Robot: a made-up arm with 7 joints. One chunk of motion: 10 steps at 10 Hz.
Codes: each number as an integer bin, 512 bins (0 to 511) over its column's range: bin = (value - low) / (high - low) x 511, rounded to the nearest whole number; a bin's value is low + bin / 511 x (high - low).
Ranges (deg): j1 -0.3..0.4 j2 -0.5..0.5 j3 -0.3..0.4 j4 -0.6..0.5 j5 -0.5..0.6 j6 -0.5..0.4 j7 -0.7..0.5
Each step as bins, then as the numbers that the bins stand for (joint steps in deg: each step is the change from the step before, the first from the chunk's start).
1 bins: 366 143 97 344 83 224 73
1 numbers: 0.201 -0.220 -0.167 0.141 -0.321 -0.105 -0.529
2 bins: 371 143 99 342 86 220 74
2 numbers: 0.208 -0.220 -0.164 0.136 -0.315 -0.113 -0.526
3 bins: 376 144 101 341 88 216 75
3 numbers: 0.215 -0.218 -0.162 0.134 -0.311 -0.120 -0.524
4 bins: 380 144 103 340 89 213 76
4 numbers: 0.221 -0.218 -0.159 0.132 -0.308 -0.125 -0.522
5 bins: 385 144 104 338 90 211 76
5 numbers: 0.227 -0.218 -0.158 0.128 -0.306 -0.128 -0.522
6 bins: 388 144 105 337 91 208 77
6 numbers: 0.232 -0.218 -0.156 0.125 -0.304 -0.134 -0.519
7 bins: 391 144 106 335 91 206 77
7 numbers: 0.236 -0.218 -0.155 0.121 -0.304 -0.137 -0.519
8 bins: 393 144 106 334 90 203 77
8 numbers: 0.238 -0.218 -0.155 0.119 -0.306 -0.142 -0.519
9 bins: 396 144 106 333 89 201 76
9 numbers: 0.242 -0.218 -0.155 0.117 -0.308 -0.146 -0.522
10 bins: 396 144 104 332 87 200 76
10 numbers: 0.242 -0.218 -0.158 0.115 -0.313 -0.148 -0.522
